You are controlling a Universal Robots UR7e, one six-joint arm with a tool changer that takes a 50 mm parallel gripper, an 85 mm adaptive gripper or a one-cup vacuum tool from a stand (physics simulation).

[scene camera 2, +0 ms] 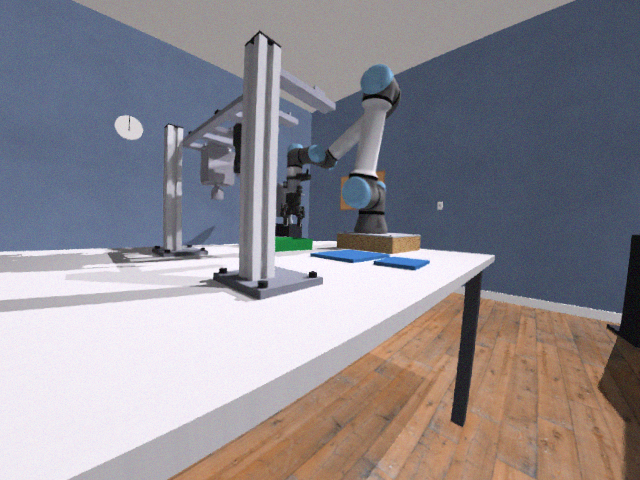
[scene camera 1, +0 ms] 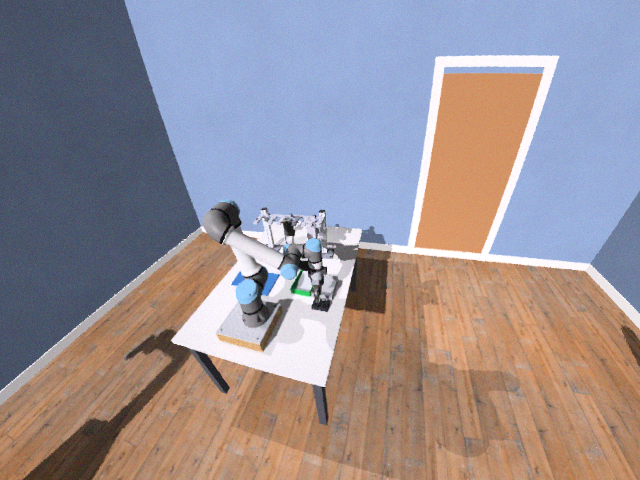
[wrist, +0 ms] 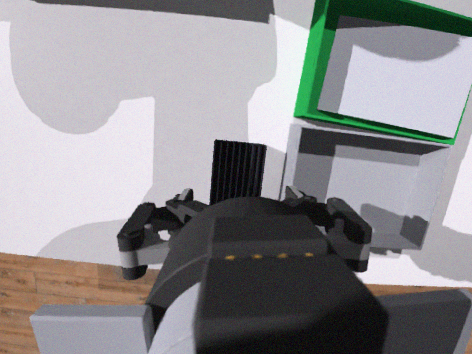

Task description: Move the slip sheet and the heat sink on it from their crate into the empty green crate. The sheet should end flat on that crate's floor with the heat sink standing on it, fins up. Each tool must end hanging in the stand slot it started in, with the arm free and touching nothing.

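Seen in the pictures: hand, its tool point: [scene camera 2: 293, 190]; arm's base, origin of its link: [scene camera 2: 370, 233] [scene camera 1: 256, 316].
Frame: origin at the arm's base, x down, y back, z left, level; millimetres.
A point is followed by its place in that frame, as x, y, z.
The black heat sink [scene camera 1: 321, 306] {42, -120, -361} [scene camera 2: 284, 229] [wrist: 238, 167] {42, -146, -332} stands on the table with its fins up, beside the grey crate [wrist: 292, 165] {31, -207, -333}. My gripper [scene camera 1: 316, 299] [scene camera 2: 293, 217] [wrist: 241, 194] is the adaptive one. It is wide open above the heat sink, with a fingertip on either side of it in the wrist view; whether they touch it cannot be told. The green crate [scene camera 1: 300, 292] {47, -237, -217} [scene camera 2: 294, 243] {45, -341, -171} [wrist: 309, 75] {37, -231, -238} adjoins the grey crate. A pale sheet [wrist: 400, 92] {45, -341, -262}, seemingly the slip sheet, lies flat on the green crate's floor. The grey crate shows a bare floor. My wrist hides the heat sink's near end.
The tool stand [scene camera 1: 324, 232] {-177, -594, -358} [scene camera 2: 258, 155] {-122, -782, 123} rises beyond the crates. The vacuum tool [scene camera 2: 217, 165] {-197, -612, -255} and a black tool [scene camera 1: 288, 228] {-232, -581, -114} [scene camera 2: 237, 147] {-218, -642, -119} hang from it. Blue plates [scene camera 1: 269, 283] {62, -332, 17} [scene camera 2: 349, 255] {62, -388, 83} lie on the table near the arm's base block [scene camera 1: 242, 335] {-2, 126, 38} [scene camera 2: 379, 242] {32, -141, 92}. The table's edge is near the heat sink.
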